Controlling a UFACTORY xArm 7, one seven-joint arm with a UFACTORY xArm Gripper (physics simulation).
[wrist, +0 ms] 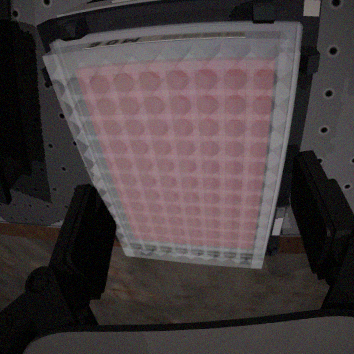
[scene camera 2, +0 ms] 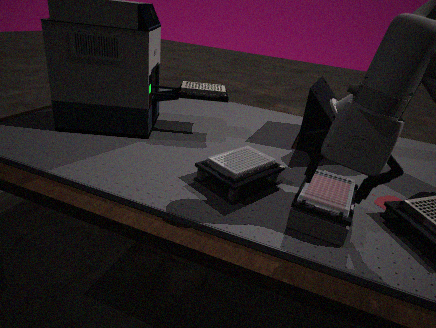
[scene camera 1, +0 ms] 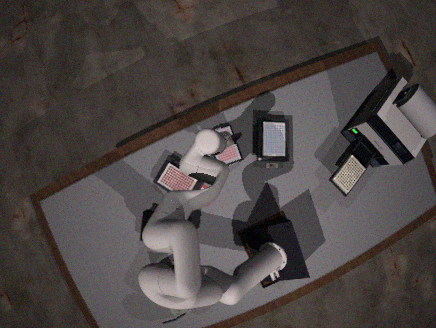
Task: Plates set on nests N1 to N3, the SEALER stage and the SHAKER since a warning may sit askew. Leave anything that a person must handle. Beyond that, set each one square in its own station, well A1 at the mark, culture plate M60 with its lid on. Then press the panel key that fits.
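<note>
A pink-filled plate with a clear lid (scene camera 1: 228, 154) (scene camera 2: 327, 194) (wrist: 175, 150) sits on a dark nest; its label, seen inverted in the wrist view, seems to read M60. Its exact seating is hard to tell. My gripper (scene camera 2: 341, 176) (wrist: 194, 191) is open and empty, its fingers on either side of the plate's near end and apart from it. A pale plate (scene camera 1: 274, 139) (scene camera 2: 243, 161) rests on a raised black stand. A red-welled plate (scene camera 1: 176, 177) sits on another nest. A cream plate (scene camera 1: 349, 174) (scene camera 2: 203, 87) lies on the machine's extended carrier.
The large machine (scene camera 1: 382, 132) (scene camera 2: 100, 70) shows a green light. A dark upright panel (scene camera 1: 295, 250) (scene camera 2: 314, 120) stands beyond the nests. A red disc (scene camera 2: 387, 202) lies near the nest at the right edge of scene camera 2. The arm covers part of the nest area in scene camera 1.
</note>
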